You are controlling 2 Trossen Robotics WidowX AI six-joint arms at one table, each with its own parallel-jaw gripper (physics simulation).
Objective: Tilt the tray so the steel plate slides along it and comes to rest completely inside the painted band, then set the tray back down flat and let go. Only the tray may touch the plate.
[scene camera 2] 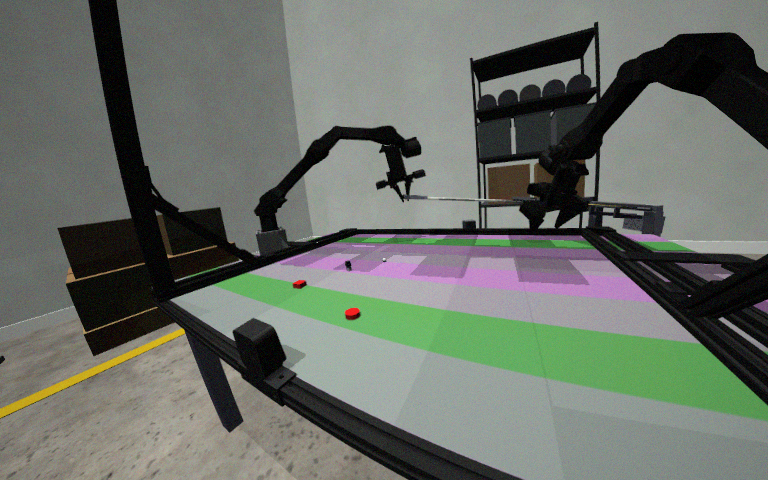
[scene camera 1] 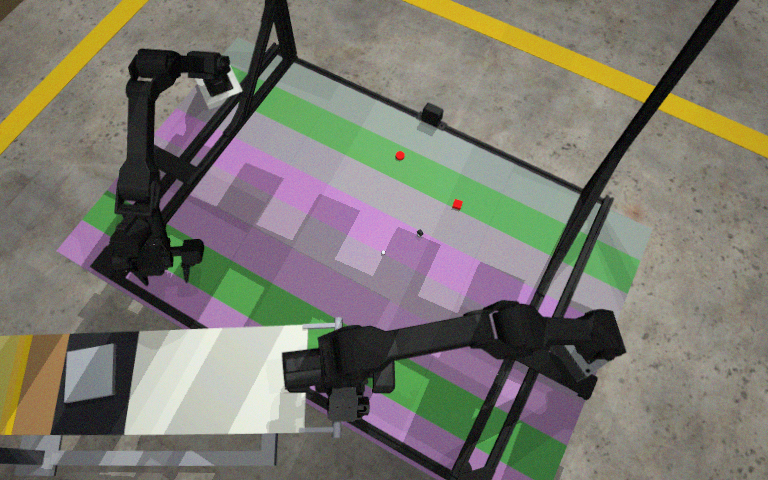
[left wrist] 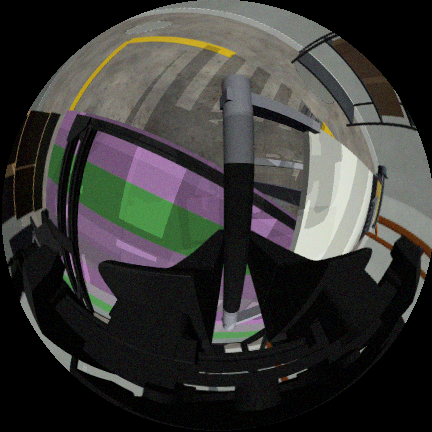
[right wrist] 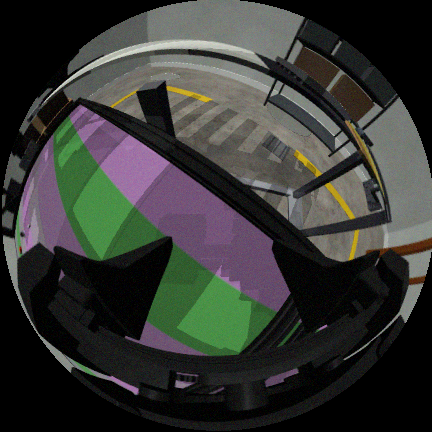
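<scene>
The long tray [scene camera 1: 215,382] [scene camera 2: 464,199] [left wrist: 325,200] lies nearly level, beyond the table edge. Its white part is nearest my left arm; a dark band [scene camera 1: 127,350], orange and yellow stripes follow towards the picture's left. The square grey steel plate [scene camera 1: 89,373] lies on the dark band, its left corners near the orange border. Which stripe is the task's painted band I cannot tell. My left gripper [scene camera 2: 404,198] [left wrist: 232,234] is shut on the tray's grey-and-black handle bar [left wrist: 237,125]. My right gripper [scene camera 1: 164,279] [scene camera 2: 548,225] [right wrist: 223,243] is open and empty, above the table beside the tray.
A red disc [scene camera 1: 399,155] [scene camera 2: 352,313], a red block [scene camera 1: 457,204] [scene camera 2: 299,284], a small black piece [scene camera 1: 419,232] and a white ball [scene camera 1: 383,252] lie on the striped table. Black frame beams [scene camera 1: 572,217] rise at its sides. A grey stand [scene camera 1: 158,458] shows beneath the tray.
</scene>
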